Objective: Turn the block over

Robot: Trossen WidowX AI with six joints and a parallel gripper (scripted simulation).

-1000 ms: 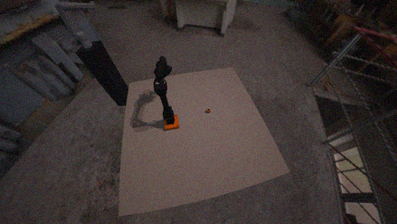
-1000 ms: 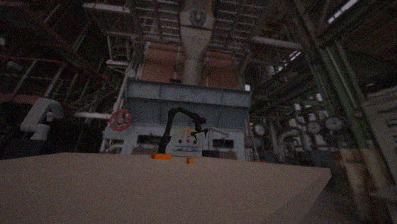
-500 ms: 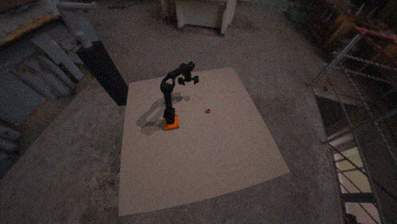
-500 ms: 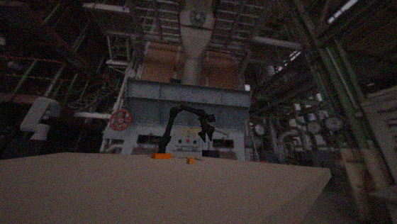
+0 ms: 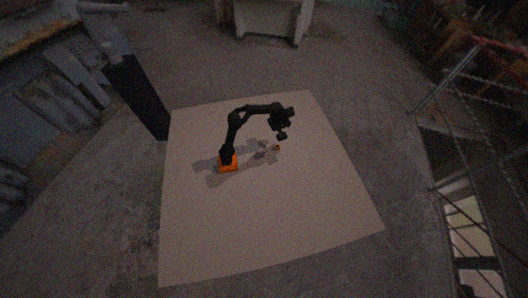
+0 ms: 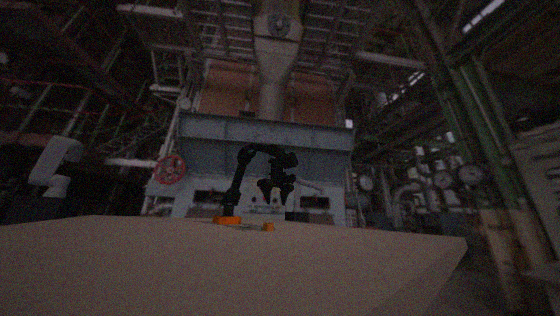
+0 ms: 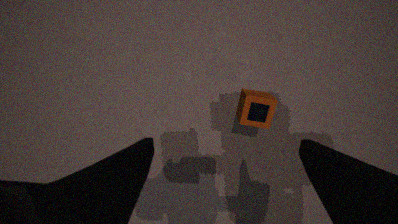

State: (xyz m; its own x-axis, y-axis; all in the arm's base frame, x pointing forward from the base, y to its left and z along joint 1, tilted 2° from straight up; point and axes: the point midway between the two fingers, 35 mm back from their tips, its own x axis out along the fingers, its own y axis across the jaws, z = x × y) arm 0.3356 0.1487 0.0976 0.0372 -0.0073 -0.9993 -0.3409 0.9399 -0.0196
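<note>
My gripper tip is 80 mm above the orange block, 40 mm to the left of it and 10 mm short of it.
</note>
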